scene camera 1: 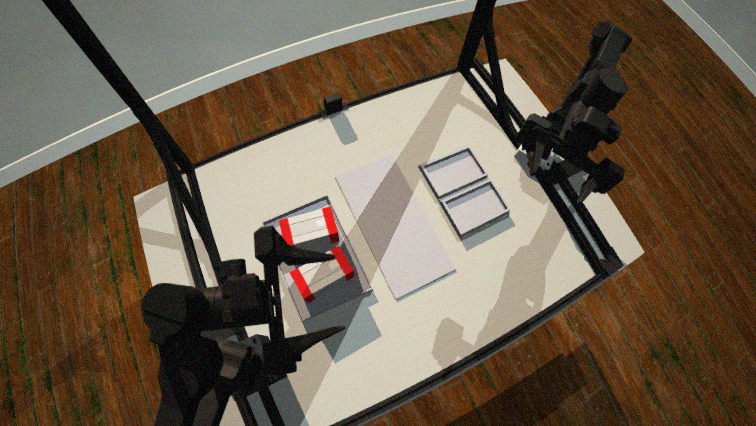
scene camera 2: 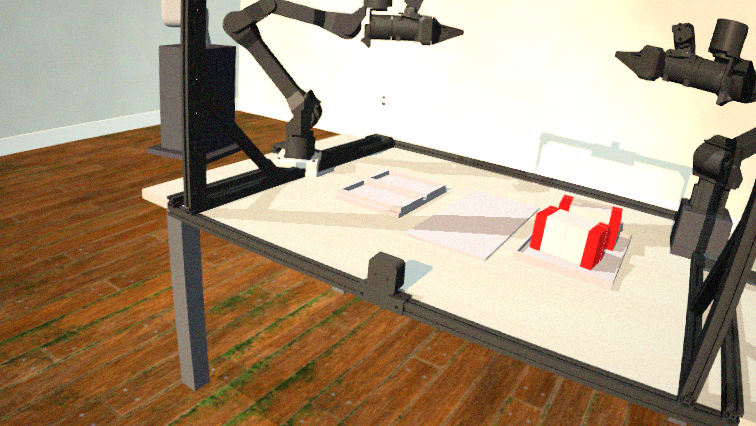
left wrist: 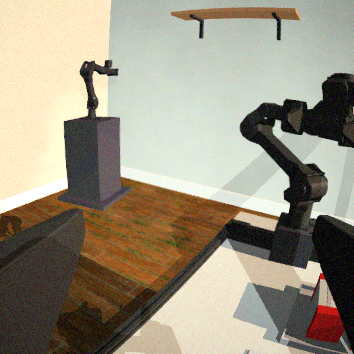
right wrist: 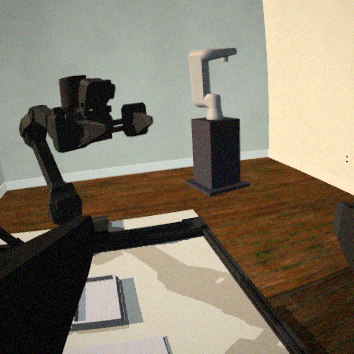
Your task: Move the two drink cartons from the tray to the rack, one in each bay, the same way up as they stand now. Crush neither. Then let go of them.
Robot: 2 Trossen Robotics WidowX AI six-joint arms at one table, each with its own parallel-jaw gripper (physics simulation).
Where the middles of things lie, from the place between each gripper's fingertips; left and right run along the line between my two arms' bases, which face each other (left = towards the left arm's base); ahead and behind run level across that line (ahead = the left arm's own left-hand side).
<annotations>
My left hand is 36 cm above the pale mat (scene camera 1: 406, 247), 20 cm past it and 13 cm to the left of it. Also, from my left hand: grey tray (scene camera 1: 358, 285): 35 cm below, 33 cm to the right, 24 cm behind.
The grey tray is 360 mm below my right hand, 160 mm behind it and 20 mm to the left of it. Round my right hand: pale mat: 360 mm below, 230 mm to the left, 120 mm behind.
</annotations>
